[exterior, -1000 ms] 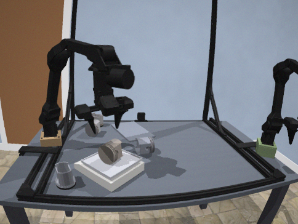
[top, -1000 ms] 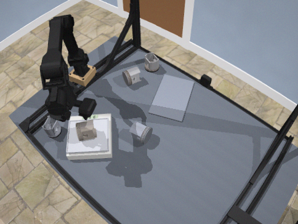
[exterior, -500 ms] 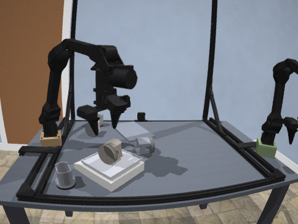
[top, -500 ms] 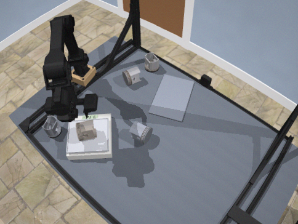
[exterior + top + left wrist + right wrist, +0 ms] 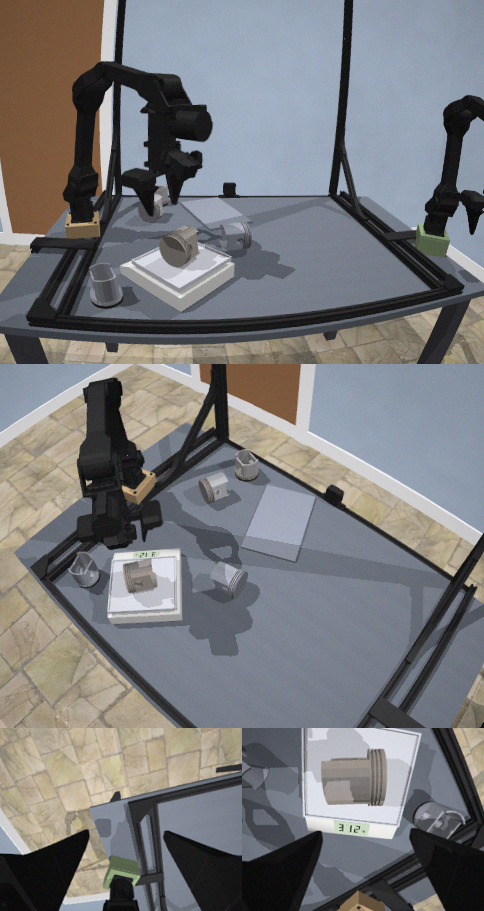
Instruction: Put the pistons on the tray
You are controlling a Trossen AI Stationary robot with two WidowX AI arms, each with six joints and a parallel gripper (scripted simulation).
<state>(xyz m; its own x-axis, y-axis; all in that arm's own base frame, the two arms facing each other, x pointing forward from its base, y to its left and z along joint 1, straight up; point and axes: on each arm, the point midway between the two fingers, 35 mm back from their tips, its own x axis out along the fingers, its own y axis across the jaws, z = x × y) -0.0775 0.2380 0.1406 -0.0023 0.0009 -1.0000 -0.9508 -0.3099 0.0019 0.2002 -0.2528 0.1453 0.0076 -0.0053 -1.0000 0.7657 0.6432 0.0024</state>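
Right now the tan piston is 20 mm ahead of my right hand, 40 mm to the left of it and 110 mm below it. The rest, counted from my right hand: flat steel tray 400 mm behind, 90 mm to the left, 200 mm below.
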